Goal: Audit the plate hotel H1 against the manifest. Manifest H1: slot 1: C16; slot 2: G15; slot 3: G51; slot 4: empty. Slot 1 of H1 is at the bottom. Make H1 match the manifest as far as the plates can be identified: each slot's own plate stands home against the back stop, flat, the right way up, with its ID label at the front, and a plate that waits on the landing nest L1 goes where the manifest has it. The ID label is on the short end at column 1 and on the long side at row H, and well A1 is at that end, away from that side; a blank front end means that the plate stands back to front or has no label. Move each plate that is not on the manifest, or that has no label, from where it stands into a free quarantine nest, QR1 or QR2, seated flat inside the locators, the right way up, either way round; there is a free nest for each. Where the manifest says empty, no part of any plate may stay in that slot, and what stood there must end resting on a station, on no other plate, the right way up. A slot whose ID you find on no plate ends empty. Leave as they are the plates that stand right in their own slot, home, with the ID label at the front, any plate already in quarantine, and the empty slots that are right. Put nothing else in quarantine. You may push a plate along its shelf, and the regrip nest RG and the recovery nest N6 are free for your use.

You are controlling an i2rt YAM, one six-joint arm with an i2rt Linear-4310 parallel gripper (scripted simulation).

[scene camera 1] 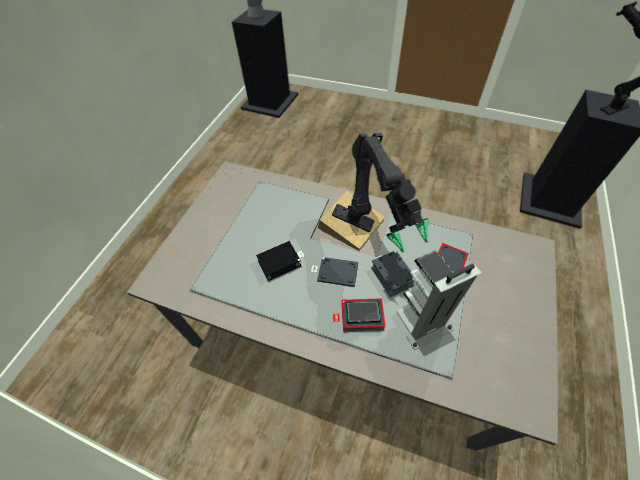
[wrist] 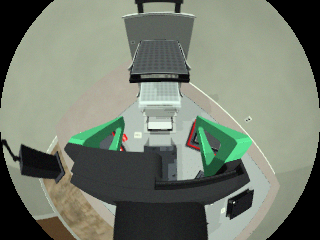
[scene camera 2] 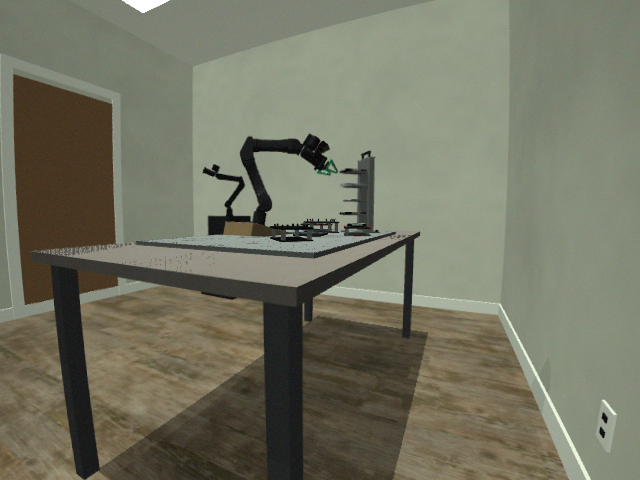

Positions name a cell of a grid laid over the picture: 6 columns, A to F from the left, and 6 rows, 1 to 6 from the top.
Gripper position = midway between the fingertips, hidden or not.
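A pale plate labelled G51 (wrist: C3) is what I see here, together with my own gripper (wrist: C4).
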